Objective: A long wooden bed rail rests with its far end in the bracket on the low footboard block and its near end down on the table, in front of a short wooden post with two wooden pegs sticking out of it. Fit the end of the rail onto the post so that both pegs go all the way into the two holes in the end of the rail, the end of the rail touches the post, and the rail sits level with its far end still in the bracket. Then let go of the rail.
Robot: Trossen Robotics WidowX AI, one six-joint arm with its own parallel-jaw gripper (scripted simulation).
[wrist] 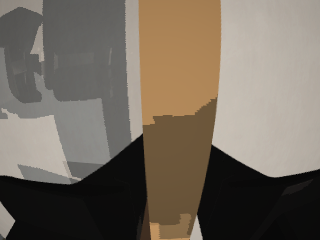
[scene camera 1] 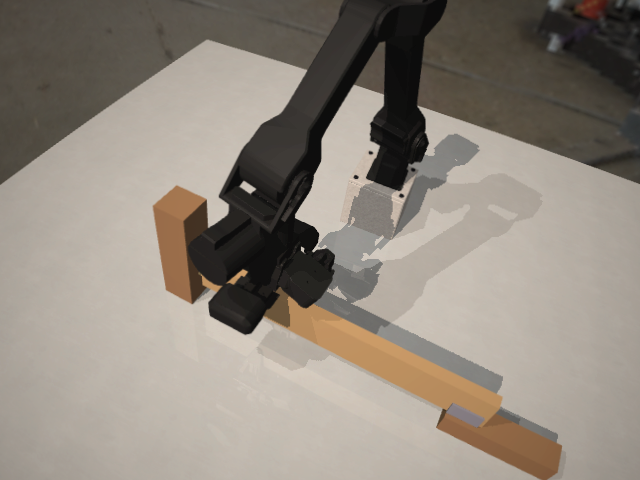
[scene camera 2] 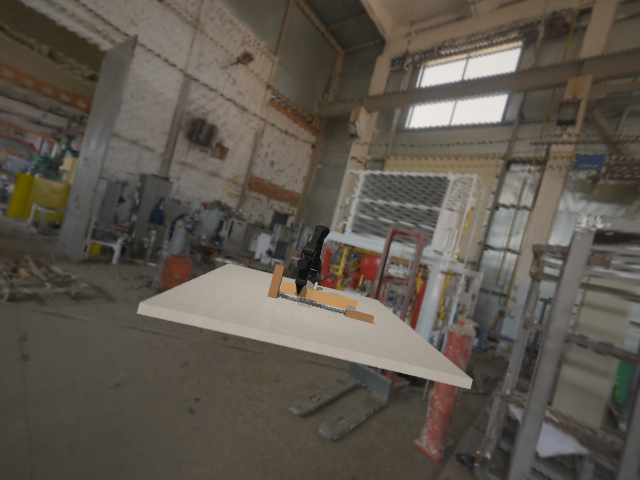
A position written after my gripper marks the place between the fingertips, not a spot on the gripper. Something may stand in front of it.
Observation:
I see my gripper [scene camera 1: 265, 306] and a wooden rail [scene camera 1: 417, 375].
The wooden rail is seen too in the wrist view [wrist: 179, 55] and in scene camera 2 [scene camera 2: 288, 288]. My gripper shows as well in the wrist view [wrist: 167, 138].

